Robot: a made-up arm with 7 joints. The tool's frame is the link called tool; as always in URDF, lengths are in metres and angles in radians. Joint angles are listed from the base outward. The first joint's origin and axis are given. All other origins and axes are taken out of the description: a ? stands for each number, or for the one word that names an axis. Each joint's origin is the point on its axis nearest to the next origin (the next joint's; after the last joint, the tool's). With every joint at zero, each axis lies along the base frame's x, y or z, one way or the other. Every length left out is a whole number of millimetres.
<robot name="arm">
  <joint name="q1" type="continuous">
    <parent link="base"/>
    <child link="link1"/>
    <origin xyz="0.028 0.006 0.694"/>
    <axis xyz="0 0 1"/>
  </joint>
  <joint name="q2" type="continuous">
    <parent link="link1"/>
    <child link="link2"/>
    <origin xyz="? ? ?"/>
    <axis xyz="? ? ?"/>
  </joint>
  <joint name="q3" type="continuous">
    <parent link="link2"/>
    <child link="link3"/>
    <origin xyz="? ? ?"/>
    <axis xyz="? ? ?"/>
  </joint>
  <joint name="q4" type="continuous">
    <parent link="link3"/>
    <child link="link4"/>
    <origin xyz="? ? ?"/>
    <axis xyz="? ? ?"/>
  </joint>
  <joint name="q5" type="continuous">
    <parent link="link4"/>
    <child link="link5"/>
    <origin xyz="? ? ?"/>
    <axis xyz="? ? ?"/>
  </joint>
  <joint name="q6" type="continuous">
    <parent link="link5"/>
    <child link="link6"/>
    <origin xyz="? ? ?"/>
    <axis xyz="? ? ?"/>
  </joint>
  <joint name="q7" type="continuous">
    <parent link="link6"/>
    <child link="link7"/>
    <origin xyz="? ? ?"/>
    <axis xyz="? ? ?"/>
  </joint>
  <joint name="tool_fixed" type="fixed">
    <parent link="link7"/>
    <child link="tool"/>
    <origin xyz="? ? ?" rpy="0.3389 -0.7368 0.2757"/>
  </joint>
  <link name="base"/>
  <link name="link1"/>
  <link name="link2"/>
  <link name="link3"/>
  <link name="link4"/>
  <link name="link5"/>
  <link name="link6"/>
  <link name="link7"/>
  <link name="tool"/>
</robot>
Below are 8 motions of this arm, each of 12 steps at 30 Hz.
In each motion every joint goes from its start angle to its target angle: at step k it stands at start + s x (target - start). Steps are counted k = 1, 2, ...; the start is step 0. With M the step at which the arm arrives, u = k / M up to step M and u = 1 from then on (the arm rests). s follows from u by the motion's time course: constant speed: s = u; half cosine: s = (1 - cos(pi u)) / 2; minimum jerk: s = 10 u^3 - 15 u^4 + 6 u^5.
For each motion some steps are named. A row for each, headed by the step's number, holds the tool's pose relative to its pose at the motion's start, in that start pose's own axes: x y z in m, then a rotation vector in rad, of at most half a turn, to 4 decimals.
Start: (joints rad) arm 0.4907 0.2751 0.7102 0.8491 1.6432 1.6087 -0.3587
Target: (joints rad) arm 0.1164 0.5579 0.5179 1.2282 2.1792 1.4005 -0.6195
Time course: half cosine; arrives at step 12
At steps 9, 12:
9: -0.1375 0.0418 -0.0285 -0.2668 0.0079 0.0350
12: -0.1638 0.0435 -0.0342 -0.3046 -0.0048 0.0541

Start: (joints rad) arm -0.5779 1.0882 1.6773 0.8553 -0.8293 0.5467 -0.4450
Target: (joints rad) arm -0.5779 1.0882 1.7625 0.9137 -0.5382 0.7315 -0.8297
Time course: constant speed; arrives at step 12
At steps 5, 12:
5: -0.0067 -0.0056 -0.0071 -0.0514 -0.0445 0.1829
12: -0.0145 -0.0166 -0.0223 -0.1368 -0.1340 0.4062

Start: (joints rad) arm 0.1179 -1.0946 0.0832 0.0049 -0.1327 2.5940 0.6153
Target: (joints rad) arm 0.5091 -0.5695 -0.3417 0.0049 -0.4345 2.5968 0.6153
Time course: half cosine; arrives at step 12
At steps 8, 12:
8: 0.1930 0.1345 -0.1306 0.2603 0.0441 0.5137
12: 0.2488 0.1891 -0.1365 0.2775 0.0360 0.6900

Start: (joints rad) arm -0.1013 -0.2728 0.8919 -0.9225 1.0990 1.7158 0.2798
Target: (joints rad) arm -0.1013 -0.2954 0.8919 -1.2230 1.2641 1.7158 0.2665
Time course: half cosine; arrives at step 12
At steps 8, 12:
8: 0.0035 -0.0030 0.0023 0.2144 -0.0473 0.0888
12: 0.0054 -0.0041 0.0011 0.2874 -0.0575 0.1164

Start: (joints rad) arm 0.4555 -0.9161 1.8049 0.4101 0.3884 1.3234 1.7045
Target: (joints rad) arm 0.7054 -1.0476 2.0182 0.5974 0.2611 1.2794 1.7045
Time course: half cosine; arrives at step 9
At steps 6, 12:
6: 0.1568 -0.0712 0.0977 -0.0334 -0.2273 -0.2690
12: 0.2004 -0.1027 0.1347 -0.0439 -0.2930 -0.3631

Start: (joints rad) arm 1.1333 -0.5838 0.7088 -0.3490 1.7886 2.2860 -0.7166
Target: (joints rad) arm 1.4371 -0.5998 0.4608 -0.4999 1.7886 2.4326 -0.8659
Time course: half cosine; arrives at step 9
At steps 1, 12:
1: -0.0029 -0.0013 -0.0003 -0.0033 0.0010 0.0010
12: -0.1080 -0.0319 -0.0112 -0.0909 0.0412 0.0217

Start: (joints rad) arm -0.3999 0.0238 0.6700 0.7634 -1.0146 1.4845 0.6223
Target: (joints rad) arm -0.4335 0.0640 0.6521 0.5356 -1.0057 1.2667 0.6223
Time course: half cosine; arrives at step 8
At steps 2, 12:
2: 0.0022 0.0038 0.0086 -0.0281 -0.0144 -0.0190
12: 0.0097 0.0276 0.0619 -0.1749 -0.1095 -0.1339

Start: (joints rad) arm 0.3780 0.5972 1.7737 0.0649 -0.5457 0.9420 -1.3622
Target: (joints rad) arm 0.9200 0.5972 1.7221 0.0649 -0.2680 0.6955 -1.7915
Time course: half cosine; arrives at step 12
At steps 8, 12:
8: -0.1921 -0.0416 -0.0677 -0.0245 -0.3018 0.0797
12: -0.2449 -0.0452 -0.1008 -0.0665 -0.4151 0.1035

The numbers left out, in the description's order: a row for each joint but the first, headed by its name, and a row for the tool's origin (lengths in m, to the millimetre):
q2: xyz -0.012 -0.119 0, axis 0 -1 0
q3: xyz -0.016 0 0.518, axis 0 0 1
q4: xyz 0.018 0.031 0, axis 0 1 0
q5: xyz 0.006 0 0.185, axis 0 0 1
q6: xyz -0.029 -0.146 0, axis 0 -1 0
q7: xyz -0.002 0 0.209, axis 1 0 0
tool: xyz 0 0.005 0.01

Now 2 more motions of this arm.
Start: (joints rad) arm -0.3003 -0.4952 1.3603 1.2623 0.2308 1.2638 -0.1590
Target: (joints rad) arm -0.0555 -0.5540 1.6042 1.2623 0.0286 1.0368 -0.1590
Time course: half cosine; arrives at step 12
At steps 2, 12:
2: 0.0117 -0.0024 -0.0090 0.0172 0.0334 0.0125
12: 0.1455 0.0034 -0.1530 0.2244 0.4775 0.2163

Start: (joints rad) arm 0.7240 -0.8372 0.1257 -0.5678 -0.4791 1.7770 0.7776
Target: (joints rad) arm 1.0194 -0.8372 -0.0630 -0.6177 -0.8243 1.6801 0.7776
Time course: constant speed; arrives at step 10
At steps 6, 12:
6: -0.0049 0.0764 -0.0909 -0.0140 0.1225 0.0896
12: -0.0101 0.1358 -0.1440 -0.0322 0.1844 0.1600

